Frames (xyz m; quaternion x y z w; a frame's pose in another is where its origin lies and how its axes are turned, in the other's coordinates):
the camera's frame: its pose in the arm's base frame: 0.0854 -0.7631 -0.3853 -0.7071 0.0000 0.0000 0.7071
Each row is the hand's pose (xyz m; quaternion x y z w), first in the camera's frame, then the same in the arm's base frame.
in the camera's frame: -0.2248 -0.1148 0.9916 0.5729 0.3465 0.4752 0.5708
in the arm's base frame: -0.1394 0.2285 -0.2705 0.0015 0.5811 0.0910 0.8088
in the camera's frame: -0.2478 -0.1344 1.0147 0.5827 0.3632 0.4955 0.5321
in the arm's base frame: -0.1624 0.2516 -0.2509 0.0358 0.6072 0.0935 0.7882
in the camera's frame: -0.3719 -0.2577 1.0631 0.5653 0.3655 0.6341 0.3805
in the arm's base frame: -0.2865 0.3000 -0.1276 0.1307 0.7068 0.1899 0.6688
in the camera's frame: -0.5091 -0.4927 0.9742 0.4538 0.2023 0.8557 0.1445
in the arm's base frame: -0.4237 0.2111 0.1074 0.2187 0.7481 0.4620 0.4231
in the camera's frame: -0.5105 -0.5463 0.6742 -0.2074 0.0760 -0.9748 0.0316
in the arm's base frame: -0.4251 -0.0889 0.1610 0.1690 0.6355 0.7430 0.1243
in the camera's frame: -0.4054 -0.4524 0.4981 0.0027 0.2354 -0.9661 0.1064
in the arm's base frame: -0.3200 -0.2650 0.0671 -0.0733 -0.5167 -0.8496 0.0771
